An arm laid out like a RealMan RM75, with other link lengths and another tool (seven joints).
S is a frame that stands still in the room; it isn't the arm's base.
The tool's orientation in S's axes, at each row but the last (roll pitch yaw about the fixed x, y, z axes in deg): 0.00 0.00 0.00; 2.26 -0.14 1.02; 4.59 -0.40 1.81; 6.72 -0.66 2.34; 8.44 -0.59 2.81; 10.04 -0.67 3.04; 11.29 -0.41 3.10; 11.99 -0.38 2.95; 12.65 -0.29 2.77; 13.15 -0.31 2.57; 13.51 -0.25 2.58; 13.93 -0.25 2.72
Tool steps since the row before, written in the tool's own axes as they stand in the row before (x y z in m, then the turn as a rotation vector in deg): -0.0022 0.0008 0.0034 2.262 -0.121 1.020; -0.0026 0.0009 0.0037 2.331 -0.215 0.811; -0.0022 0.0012 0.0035 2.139 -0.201 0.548; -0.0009 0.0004 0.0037 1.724 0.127 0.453; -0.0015 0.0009 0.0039 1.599 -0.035 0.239; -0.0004 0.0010 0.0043 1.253 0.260 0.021; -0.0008 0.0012 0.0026 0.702 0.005 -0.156; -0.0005 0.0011 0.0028 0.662 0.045 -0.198; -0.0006 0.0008 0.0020 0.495 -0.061 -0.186; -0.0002 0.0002 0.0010 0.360 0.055 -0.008; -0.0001 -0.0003 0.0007 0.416 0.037 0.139; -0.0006 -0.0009 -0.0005 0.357 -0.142 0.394
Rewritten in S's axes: -0.0022 0.0008 0.0034 2.262 -0.121 1.020; -0.0026 0.0007 0.0037 2.333 -0.205 0.808; -0.0023 0.0008 0.0036 2.142 -0.177 0.545; -0.0009 -0.0001 0.0037 1.714 0.143 0.485; -0.0016 0.0002 0.0040 1.598 0.009 0.248; -0.0005 0.0002 0.0044 1.237 0.318 0.081; -0.0009 0.0006 0.0028 0.700 0.073 -0.147; -0.0005 0.0005 0.0030 0.658 0.119 -0.180; -0.0006 0.0003 0.0021 0.496 0.005 -0.192; -0.0002 0.0000 0.0010 0.357 0.071 0.007; -0.0001 -0.0005 0.0006 0.415 0.022 0.146; -0.0006 -0.0008 -0.0007 0.366 -0.216 0.350
